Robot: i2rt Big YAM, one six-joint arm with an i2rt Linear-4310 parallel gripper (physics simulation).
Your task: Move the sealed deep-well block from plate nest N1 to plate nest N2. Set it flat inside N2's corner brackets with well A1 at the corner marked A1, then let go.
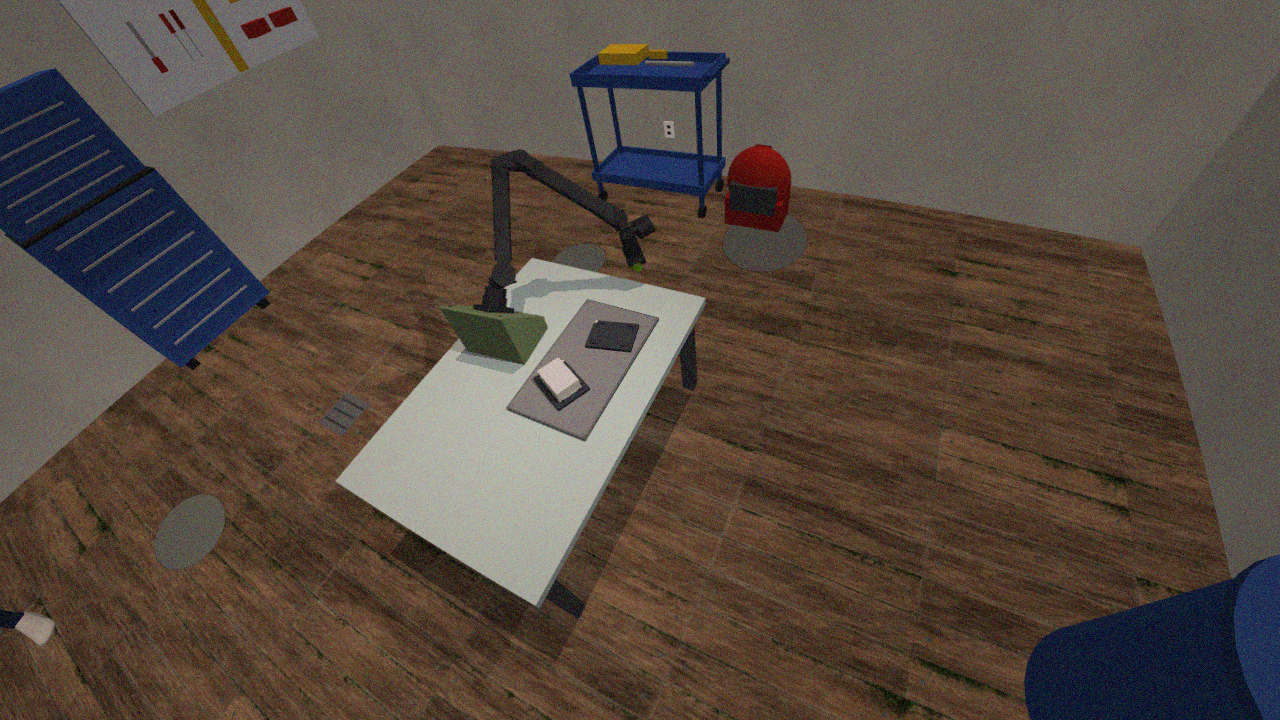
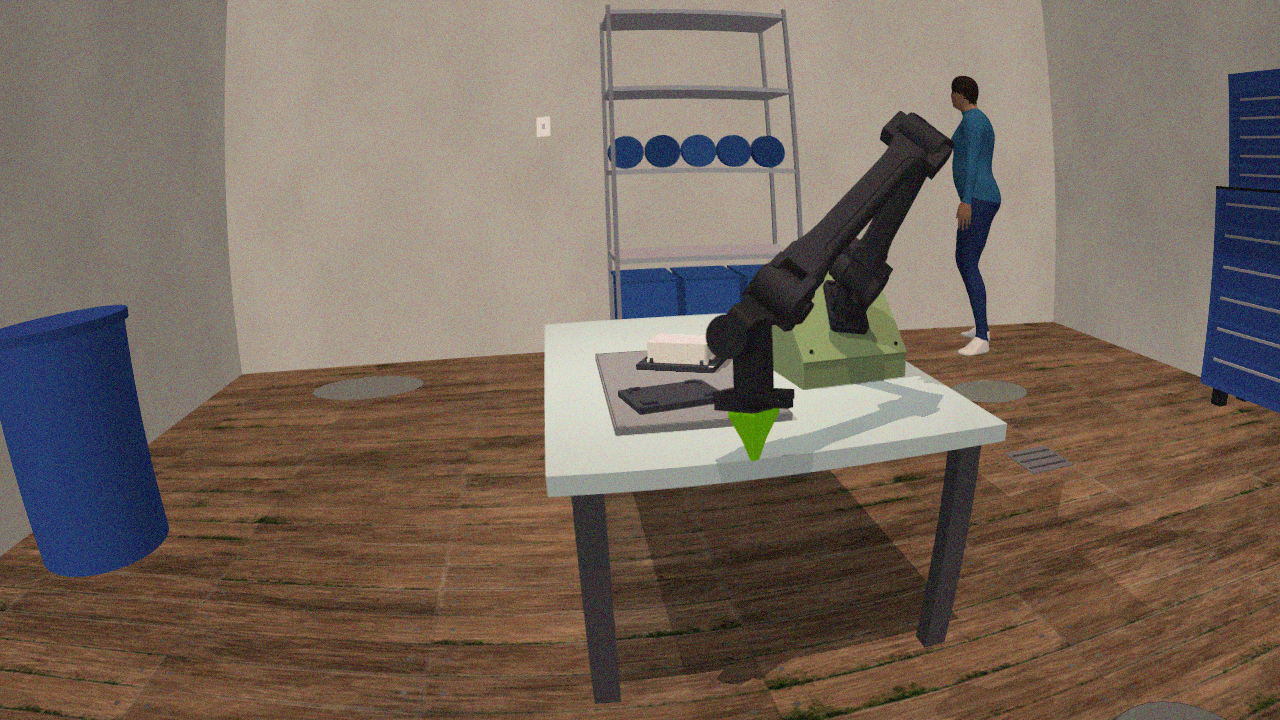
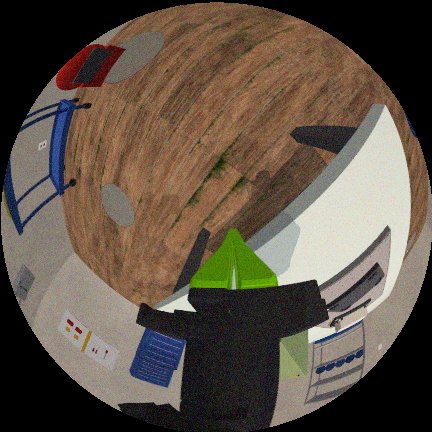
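Where they show: gripper, fingertip midpoint: [image 1: 638, 270] [image 2: 754, 460] [image 3: 232, 232]; arm's base, origin of the base link: [image 1: 493, 310] [image 2: 844, 309].
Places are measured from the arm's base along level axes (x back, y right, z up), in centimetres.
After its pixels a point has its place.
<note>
The pale deep-well block [image 1: 557, 379] @[x -34.0, y 12.4, z -6.9 cm] [image 2: 678, 349] @[x -34.3, y 6.9, z -8.2 cm] [image 3: 351, 318] @[x -33.7, y 6.7, z -8.8 cm] sits on a dark plate nest [image 1: 575, 397] @[x -40.6, y 13.8, z -11.3 cm] [image 2: 675, 366] @[x -35.2, y 5.4, z -11.3 cm], which is turned at an angle on the grey board [image 1: 595, 385] @[x -43.5, y 6.7, z -12.3 cm] [image 2: 644, 423] @[x -44.4, y -26.1, z -12.3 cm] [image 3: 345, 283] @[x -36.4, y -23.2, z -12.3 cm]. A second dark plate nest [image 1: 613, 335] @[x -38.9, y -13.4, z -11.1 cm] [image 2: 666, 395] @[x -39.4, y -14.9, z -11.2 cm] [image 3: 356, 290] @[x -38.1, y -17.4, z -11.1 cm] on the same board holds no block. The nest labels and the A1 mark are too small to read. My gripper [image 1: 637, 266] @[x -30.7, y -47.6, z -11.9 cm] [image 2: 754, 456] @[x -30.7, y -47.6, z -11.9 cm] [image 3: 232, 232] @[x -30.7, y -47.6, z -11.9 cm] is shut and empty, its green fingertips together. It points down, raised near the table's end edge, off the board and apart from both nests and the block.
The board lies on a pale table [image 1: 447, 474] @[x -17.6, y 52.3, z -13.6 cm] [image 2: 572, 447] @[x -56.3, y -32.0, z -13.6 cm] [image 3: 385, 175] @[x -50.9, y -37.1, z -13.6 cm]. A green sloped box [image 1: 492, 333] @[x -7.7, y 9.2, z 0.9 cm] [image 2: 850, 367] @[x -1.5, y -8.2, z -10.2 cm] [image 3: 294, 355] @[x -13.5, y -1.4, z -2.1 cm] stands beside the arm's base. A blue cart [image 1: 648, 78] and a red welding mask [image 1: 759, 170] are off beyond the table.
</note>
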